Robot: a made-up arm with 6 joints. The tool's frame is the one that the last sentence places. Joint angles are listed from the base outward.
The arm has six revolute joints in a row. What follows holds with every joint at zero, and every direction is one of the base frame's. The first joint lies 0.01 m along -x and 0.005 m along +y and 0.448 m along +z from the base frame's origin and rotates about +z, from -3.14 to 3.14 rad. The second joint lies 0.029 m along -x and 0.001 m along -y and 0.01 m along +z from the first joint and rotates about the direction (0, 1, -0.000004), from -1.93 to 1 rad. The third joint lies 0.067 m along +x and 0.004 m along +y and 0.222 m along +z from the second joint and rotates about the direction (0, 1, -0.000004), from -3.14 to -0.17 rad. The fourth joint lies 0.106 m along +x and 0.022 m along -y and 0.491 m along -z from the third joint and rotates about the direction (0, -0.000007, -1), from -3.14 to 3.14 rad. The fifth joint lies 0.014 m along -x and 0.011 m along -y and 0.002 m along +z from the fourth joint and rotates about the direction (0, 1, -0.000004), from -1.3 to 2.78 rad. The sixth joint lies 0.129 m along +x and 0.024 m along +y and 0.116 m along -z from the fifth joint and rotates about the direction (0, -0.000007, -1), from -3.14 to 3.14 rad. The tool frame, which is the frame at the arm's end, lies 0.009 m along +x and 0.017 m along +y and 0.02 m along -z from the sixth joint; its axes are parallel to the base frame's.
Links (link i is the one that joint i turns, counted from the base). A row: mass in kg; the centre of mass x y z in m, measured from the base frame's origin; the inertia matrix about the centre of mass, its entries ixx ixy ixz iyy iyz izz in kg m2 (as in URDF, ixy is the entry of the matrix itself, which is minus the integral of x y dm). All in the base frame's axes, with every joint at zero. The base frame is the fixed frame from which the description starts. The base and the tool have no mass.
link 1: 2.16; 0.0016 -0.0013 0.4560; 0.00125 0 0 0.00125 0 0.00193
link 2: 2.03; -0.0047 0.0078 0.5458; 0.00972 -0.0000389 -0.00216 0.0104 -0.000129 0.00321
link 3: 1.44; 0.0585 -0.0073 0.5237; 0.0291 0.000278 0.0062 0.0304 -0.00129 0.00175
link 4: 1.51; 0.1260 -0.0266 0.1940; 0.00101 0 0 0.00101 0 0.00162
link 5: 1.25; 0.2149 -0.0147 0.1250; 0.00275 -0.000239 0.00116 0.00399 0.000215 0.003
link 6: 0.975; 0.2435 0.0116 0.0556; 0.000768 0 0 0.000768 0 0.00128
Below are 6 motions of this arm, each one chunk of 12 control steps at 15 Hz.
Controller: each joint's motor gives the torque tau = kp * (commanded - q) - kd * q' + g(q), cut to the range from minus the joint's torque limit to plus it. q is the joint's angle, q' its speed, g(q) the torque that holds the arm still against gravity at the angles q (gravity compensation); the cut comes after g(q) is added. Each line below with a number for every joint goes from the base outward.
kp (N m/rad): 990 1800 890 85 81 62
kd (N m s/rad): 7.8 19 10 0.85 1.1 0.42
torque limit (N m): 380 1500 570 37 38 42
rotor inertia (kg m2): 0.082 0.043 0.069 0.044 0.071 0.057
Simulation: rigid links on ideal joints. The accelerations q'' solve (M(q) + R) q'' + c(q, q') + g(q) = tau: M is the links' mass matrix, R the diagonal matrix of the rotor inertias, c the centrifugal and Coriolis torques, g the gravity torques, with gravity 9.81 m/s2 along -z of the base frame. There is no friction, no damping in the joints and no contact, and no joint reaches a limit. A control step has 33 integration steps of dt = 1/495 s. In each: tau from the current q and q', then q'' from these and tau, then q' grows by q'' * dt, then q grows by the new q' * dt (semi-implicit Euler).
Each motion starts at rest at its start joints. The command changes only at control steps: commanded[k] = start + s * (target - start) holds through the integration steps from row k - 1 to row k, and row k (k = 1, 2, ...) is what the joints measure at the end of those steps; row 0 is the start. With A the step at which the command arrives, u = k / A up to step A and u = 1 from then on. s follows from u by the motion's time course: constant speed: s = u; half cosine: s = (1 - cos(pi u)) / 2; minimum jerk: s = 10 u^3 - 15 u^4 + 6 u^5; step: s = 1 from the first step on.
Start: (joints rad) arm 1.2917 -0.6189 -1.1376 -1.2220 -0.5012 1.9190
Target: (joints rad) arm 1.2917 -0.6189 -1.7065 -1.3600 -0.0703 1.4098
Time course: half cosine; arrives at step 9
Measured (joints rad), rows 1 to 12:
1: 1.2919 -0.6187 -1.1541 -1.2375 -0.4827 1.8971
2: 1.2921 -0.6204 -1.2070 -1.2600 -0.4294 1.8363
3: 1.2915 -0.6253 -1.2919 -1.2670 -0.3593 1.7597
4: 1.2920 -0.6302 -1.3926 -1.2784 -0.2898 1.6758
5: 1.2925 -0.6321 -1.4932 -1.3029 -0.2213 1.5835
6: 1.2922 -0.6309 -1.5834 -1.3250 -0.1521 1.5034
7: 1.2919 -0.6294 -1.6563 -1.3404 -0.0965 1.4449
8: 1.2921 -0.6281 -1.7035 -1.3475 -0.0704 1.4098
9: 1.2924 -0.6256 -1.7169 -1.3474 -0.0723 1.4072
10: 1.2921 -0.6197 -1.7078 -1.3570 -0.0774 1.4140
11: 1.2913 -0.6146 -1.6998 -1.3707 -0.0673 1.4077
12: 1.2910 -0.6158 -1.7017 -1.3664 -0.0602 1.4074

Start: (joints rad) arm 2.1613 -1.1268 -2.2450 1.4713 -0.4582 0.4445
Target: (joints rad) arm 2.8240 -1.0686 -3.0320 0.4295 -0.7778 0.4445
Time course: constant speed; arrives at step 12
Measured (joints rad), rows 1 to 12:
1: 2.2399 -1.1160 -2.3021 1.3710 -0.4539 0.4407
2: 2.3031 -1.1238 -2.3850 1.2780 -0.5092 0.4465
3: 2.3378 -1.1281 -2.4634 1.1591 -0.5680 0.4471
4: 2.3956 -1.1216 -2.5269 1.0610 -0.5732 0.4411
5: 2.4623 -1.1088 -2.5813 1.0174 -0.5877 0.4454
6: 2.5195 -1.0985 -2.6393 0.9410 -0.6247 0.4463
7: 2.5674 -1.0978 -2.7105 0.8350 -0.6494 0.4424
8: 2.6183 -1.0998 -2.7855 0.7309 -0.6740 0.4449
9: 2.6770 -1.0953 -2.8518 0.6493 -0.7111 0.4459
10: 2.7376 -1.0854 -2.9106 0.5790 -0.7390 0.4441
11: 2.7932 -1.0776 -2.9718 0.4959 -0.7553 0.4445
12: 2.8443 -1.0750 -3.0404 0.3998 -0.7805 0.4444

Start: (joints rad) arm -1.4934 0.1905 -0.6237 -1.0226 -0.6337 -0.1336
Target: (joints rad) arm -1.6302 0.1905 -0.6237 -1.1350 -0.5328 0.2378
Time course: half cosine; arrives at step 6
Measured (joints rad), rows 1 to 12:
1: -1.5067 0.1902 -0.6240 -1.0369 -0.6283 -0.0985
2: -1.5387 0.1902 -0.6240 -1.0602 -0.6070 -0.0072
3: -1.5760 0.1905 -0.6239 -1.0852 -0.5735 0.0945
4: -1.6088 0.1906 -0.6237 -1.1143 -0.5462 0.1799
5: -1.6294 0.1908 -0.6231 -1.1321 -0.5314 0.2389
6: -1.6320 0.1908 -0.6233 -1.1341 -0.5274 0.2440
7: -1.6290 0.1904 -0.6240 -1.1357 -0.5334 0.2313
8: -1.6303 0.1903 -0.6239 -1.1360 -0.5367 0.2399
9: -1.6305 0.1905 -0.6237 -1.1333 -0.5319 0.2401
10: -1.6301 0.1905 -0.6237 -1.1355 -0.5307 0.2345
11: -1.6301 0.1906 -0.6234 -1.1357 -0.5337 0.2393
12: -1.6302 0.1905 -0.6238 -1.1348 -0.5336 0.2386

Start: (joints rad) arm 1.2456 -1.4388 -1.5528 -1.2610 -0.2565 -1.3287
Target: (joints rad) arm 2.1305 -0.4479 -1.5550 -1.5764 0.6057 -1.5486
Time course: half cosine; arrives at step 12
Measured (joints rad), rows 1 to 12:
1: 1.2690 -1.4237 -1.5552 -1.2590 -0.2508 -1.3350
2: 1.3257 -1.3741 -1.5552 -1.2599 -0.2052 -1.3513
3: 1.4001 -1.2886 -1.5459 -1.2851 -0.1044 -1.3710
4: 1.4832 -1.1770 -1.5328 -1.3280 0.0158 -1.3938
5: 1.5734 -1.0524 -1.5255 -1.3714 0.1222 -1.4216
6: 1.6834 -0.9229 -1.5241 -1.4167 0.2184 -1.4509
7: 1.8121 -0.7927 -1.5228 -1.4639 0.3240 -1.4791
8: 1.9432 -0.6712 -1.5207 -1.5087 0.4437 -1.5042
9: 2.0299 -0.5704 -1.5212 -1.5418 0.5206 -1.5247
10: 2.0941 -0.4967 -1.5277 -1.5642 0.5676 -1.5400
11: 2.1296 -0.4532 -1.5365 -1.5764 0.5956 -1.5484
12: 2.1334 -0.4412 -1.5439 -1.5788 0.6029 -1.5487

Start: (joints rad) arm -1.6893 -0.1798 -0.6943 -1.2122 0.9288 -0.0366
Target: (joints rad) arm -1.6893 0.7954 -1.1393 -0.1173 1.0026 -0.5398
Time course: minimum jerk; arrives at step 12
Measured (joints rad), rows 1 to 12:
1: -1.6893 -0.1750 -0.6969 -1.2047 0.9288 -0.0402
2: -1.6893 -0.1455 -0.7113 -1.1620 0.9286 -0.0612
3: -1.6888 -0.0775 -0.7389 -1.0743 0.9292 -0.1045
4: -1.6887 0.0299 -0.7804 -0.9445 0.9341 -0.1647
5: -1.6892 0.1668 -0.8360 -0.7850 0.9439 -0.2388
6: -1.6894 0.3187 -0.9013 -0.6126 0.9545 -0.3192
7: -1.6889 0.4698 -0.9677 -0.4449 0.9653 -0.3951
8: -1.6887 0.6035 -1.0276 -0.3012 0.9807 -0.4597
9: -1.6891 0.7061 -1.0757 -0.1964 0.9986 -0.5071
10: -1.6891 0.7696 -1.1096 -0.1360 1.0103 -0.5333
11: -1.6891 0.7951 -1.1295 -0.1156 1.0119 -0.5411
12: -1.6894 0.7957 -1.1390 -0.1179 1.0047 -0.5394

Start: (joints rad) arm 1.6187 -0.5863 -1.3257 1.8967 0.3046 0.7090
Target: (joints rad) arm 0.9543 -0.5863 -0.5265 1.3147 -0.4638 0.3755
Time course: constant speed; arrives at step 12
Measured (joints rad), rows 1 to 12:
1: 1.5426 -0.5886 -1.2675 1.8087 0.2887 0.6660
2: 1.4850 -0.5765 -1.1759 1.7825 0.1297 0.6349
3: 1.4293 -0.5691 -1.0924 1.7692 0.0615 0.6256
4: 1.3785 -0.5754 -1.0385 1.6911 0.0440 0.5844
5: 1.3235 -0.5840 -0.9890 1.6249 -0.0224 0.5529
6: 1.2620 -0.5815 -0.9167 1.5831 -0.1151 0.5363
7: 1.2086 -0.5757 -0.8369 1.5561 -0.1747 0.5030
8: 1.1565 -0.5759 -0.7705 1.5055 -0.2140 0.4729
9: 1.0994 -0.5799 -0.7122 1.4406 -0.2851 0.4494
10: 1.0419 -0.5814 -0.6475 1.3926 -0.3699 0.4198
11: 0.9876 -0.5793 -0.5756 1.3527 -0.4273 0.3919
12: 0.9335 -0.5782 -0.5061 1.3063 -0.4744 0.3646

